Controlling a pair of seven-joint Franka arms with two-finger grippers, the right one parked.
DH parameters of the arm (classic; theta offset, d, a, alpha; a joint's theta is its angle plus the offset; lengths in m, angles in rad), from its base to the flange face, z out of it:
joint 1: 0 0.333 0 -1.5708
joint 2: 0 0 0 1.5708
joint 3: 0 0.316 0.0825 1.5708
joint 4: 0 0 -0.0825 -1.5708
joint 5: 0 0.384 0 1.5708
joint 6: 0 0 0.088 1.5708
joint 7: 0 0.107 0 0
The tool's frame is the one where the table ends.
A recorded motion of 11 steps. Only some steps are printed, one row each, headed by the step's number.
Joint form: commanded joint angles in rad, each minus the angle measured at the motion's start. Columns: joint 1, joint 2, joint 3, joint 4, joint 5, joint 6, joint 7.
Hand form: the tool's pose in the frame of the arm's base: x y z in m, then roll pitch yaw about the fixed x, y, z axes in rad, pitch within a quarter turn. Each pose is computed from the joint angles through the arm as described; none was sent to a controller.
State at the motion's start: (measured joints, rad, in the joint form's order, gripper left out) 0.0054 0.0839 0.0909 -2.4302 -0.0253 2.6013 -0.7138
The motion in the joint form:
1: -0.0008 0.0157 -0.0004 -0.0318 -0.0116 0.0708 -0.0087
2: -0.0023 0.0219 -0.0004 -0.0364 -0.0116 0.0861 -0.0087
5: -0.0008 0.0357 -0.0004 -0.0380 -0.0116 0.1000 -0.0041
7: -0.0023 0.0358 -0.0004 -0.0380 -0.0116 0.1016 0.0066
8: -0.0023 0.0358 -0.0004 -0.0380 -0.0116 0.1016 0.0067
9: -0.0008 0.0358 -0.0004 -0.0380 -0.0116 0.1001 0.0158
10: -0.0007 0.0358 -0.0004 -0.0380 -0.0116 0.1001 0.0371
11: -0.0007 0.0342 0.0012 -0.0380 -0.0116 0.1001 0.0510
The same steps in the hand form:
1: 0.4899 0.0482 0.2668 3.0597 -0.0756 0.8517
2: 0.4893 0.0475 0.2635 3.0573 -0.0796 0.8506
5: 0.4889 0.0484 0.2576 3.0599 -0.0801 0.8475
7: 0.4891 0.0477 0.2577 3.0598 -0.0821 0.8354
8: 0.4891 0.0477 0.2577 3.0598 -0.0821 0.8353
9: 0.4889 0.0484 0.2575 3.0615 -0.0817 0.8276
10: 0.4889 0.0484 0.2575 3.0633 -0.0834 0.8064
11: 0.4890 0.0492 0.2583 3.0634 -0.0857 0.7942

